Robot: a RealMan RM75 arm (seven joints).
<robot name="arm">
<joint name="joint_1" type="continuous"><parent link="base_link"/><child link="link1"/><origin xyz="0 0 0.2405"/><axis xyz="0 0 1"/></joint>
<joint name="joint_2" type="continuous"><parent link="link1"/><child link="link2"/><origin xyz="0 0 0"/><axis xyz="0 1 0"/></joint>
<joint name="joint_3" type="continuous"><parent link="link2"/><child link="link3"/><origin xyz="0 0 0.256"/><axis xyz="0 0 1"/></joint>
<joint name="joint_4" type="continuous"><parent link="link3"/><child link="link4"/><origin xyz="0 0 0"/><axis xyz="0 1 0"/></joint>
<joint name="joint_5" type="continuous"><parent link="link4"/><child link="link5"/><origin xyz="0 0 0.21"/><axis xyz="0 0 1"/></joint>
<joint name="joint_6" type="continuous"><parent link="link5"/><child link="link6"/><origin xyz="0 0 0"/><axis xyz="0 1 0"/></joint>
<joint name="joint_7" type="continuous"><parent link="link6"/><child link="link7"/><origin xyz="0 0 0.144"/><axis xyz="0 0 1"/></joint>
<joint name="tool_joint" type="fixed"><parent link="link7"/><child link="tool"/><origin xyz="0 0 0"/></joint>
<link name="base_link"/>
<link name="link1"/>
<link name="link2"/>
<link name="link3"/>
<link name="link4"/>
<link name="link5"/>
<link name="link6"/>
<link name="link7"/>
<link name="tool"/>
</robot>
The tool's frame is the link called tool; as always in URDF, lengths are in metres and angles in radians. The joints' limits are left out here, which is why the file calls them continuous.
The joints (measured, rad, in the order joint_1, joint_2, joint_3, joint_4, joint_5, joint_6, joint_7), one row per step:
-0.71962, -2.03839, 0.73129, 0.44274, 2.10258, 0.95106, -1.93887
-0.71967, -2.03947, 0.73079, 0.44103, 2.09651, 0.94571, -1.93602
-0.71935, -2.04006, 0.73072, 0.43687, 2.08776, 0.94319, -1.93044
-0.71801, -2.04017, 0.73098, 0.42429, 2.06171, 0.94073, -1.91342
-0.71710, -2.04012, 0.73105, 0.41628, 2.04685, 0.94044, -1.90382
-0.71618, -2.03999, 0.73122, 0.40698, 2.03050, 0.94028, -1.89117
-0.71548, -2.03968, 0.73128, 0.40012, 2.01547, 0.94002, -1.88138
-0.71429, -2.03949, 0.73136, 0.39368, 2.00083, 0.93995, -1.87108
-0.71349, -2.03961, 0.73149, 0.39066, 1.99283, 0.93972, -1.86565
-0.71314, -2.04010, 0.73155, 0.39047, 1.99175, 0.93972, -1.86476
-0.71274, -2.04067, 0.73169, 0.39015, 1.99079, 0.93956, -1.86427
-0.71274, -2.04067, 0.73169, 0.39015, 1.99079, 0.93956, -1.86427
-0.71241, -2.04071, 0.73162, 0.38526, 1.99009, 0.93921, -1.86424
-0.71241, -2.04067, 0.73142, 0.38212, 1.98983, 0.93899, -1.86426
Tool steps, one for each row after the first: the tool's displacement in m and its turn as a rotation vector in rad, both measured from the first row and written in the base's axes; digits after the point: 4 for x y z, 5 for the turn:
0.0001, 0.0004, -0.0002, 0.00566, -0.00235, 0.00168
0.0002, 0.0003, -0.0009, 0.00891, -0.00709, 0.00208
0.0003, -0.0004, -0.0024, 0.01564, -0.02205, 0.00154
0.0004, -0.0010, -0.0035, 0.01836, -0.03140, 0.00172
0.0004, -0.0018, -0.0047, 0.02109, -0.04053, 0.00046
0.0006, -0.0021, -0.0053, 0.02517, -0.04916, -0.00018
0.0006, -0.0026, -0.0059, 0.02925, -0.05712, -0.00105
0.0006, -0.0028, -0.0062, 0.03180, -0.06138, -0.00143
0.0006, -0.0030, -0.0064, 0.03196, -0.06213, -0.00151
0.0006, -0.0032, -0.0067, 0.03194, -0.06299, -0.00113
0.0006, -0.0032, -0.0067, 0.03194, -0.06299, -0.00113
0.0000, -0.0040, -0.0077, 0.02921, -0.06515, 0.00253
-0.0003, -0.0045, -0.0084, 0.02748, -0.06645, 0.00473

